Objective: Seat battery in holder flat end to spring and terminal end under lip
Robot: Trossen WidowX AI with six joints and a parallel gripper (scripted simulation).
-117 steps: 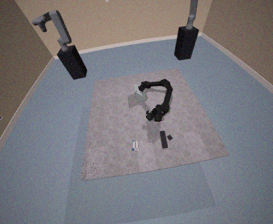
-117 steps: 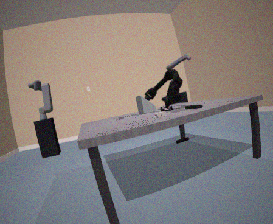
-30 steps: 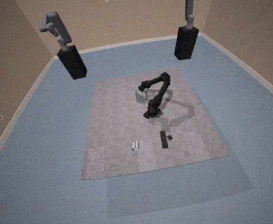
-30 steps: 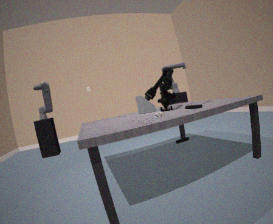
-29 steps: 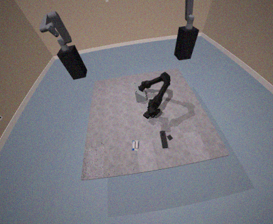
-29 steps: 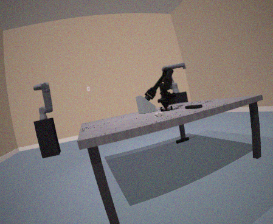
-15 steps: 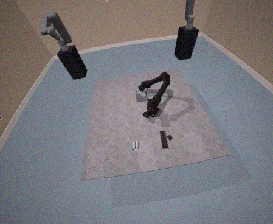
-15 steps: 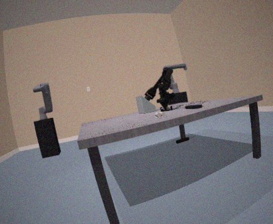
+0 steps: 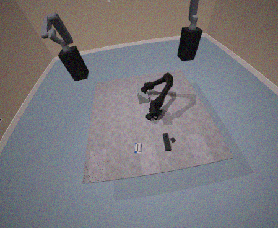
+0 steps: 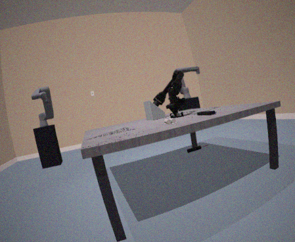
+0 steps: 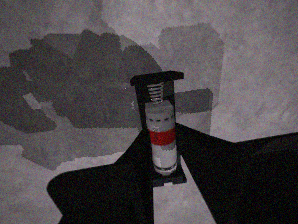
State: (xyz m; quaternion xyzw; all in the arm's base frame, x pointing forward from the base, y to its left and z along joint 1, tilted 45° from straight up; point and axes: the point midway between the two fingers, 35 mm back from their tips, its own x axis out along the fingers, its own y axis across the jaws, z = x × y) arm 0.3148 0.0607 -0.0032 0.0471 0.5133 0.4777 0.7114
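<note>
Right now the battery is 1 cm above my gripper tip. From my gripper tip the other things lie so: small black block: 29 cm ahead, 12 cm to the left, 1 cm below; then black bar: 30 cm ahead, 5 cm to the left, 1 cm above.
</note>
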